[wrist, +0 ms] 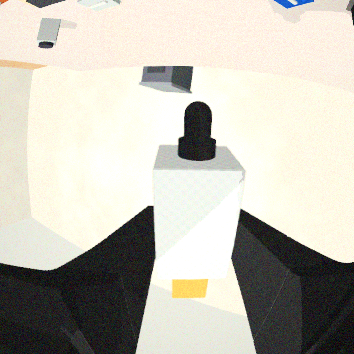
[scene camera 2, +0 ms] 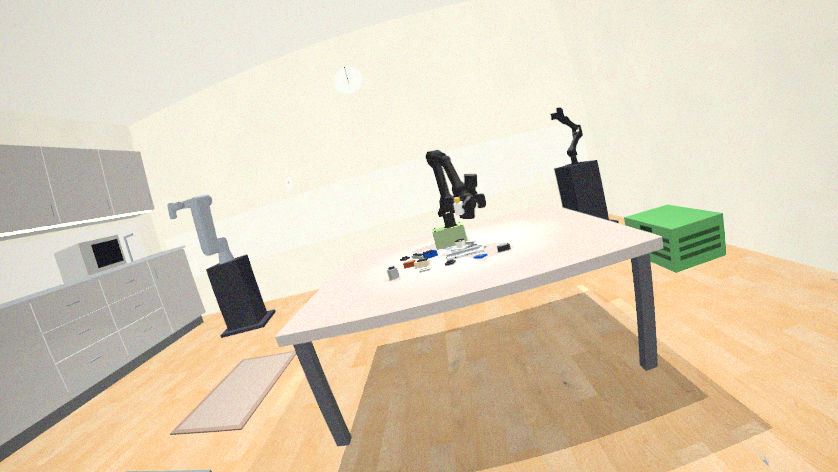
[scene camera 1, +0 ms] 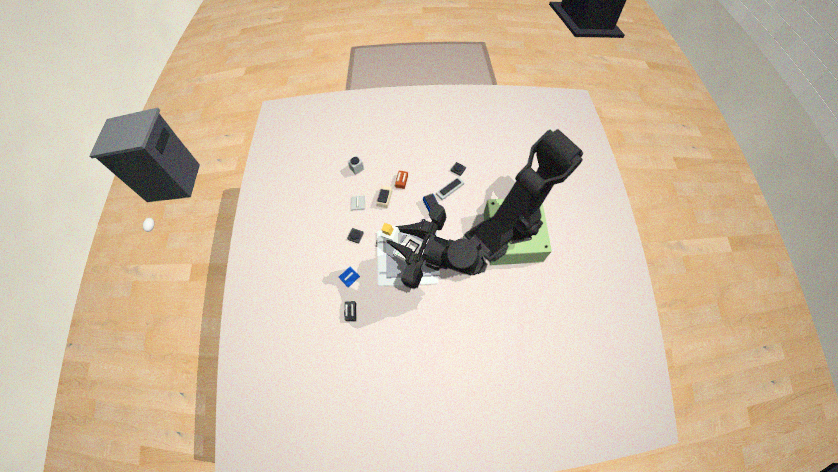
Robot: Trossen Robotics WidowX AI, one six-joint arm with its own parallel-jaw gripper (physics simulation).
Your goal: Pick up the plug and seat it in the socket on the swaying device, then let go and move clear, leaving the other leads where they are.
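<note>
My gripper (scene camera 1: 392,234) (wrist: 192,214) is shut on the plug (wrist: 197,215), a white block with a rounded black tip and a yellow tab. In scene camera 1 the yellow tab (scene camera 1: 387,228) shows beside the fingertips; in scene camera 2 the plug (scene camera 2: 458,206) is held well above the table. In the wrist view its black tip points away from the fingers. The device (scene camera 1: 385,266) (scene camera 2: 466,252) is a pale, flat base with a raised white socket block, partly hidden under the gripper in scene camera 1. The device does not show in the wrist view.
Around the device lie an orange block (scene camera 1: 401,178) (scene camera 2: 409,264), a cream block (scene camera 1: 383,197), a grey block (scene camera 1: 355,164) (scene camera 2: 392,273) (wrist: 49,31), a blue tile (scene camera 1: 349,276) (scene camera 2: 480,256), a black block (scene camera 1: 350,311) (scene camera 2: 504,247) and a dark blue block (scene camera 1: 429,202). The green box (scene camera 1: 527,255) is by the arm's base.
</note>
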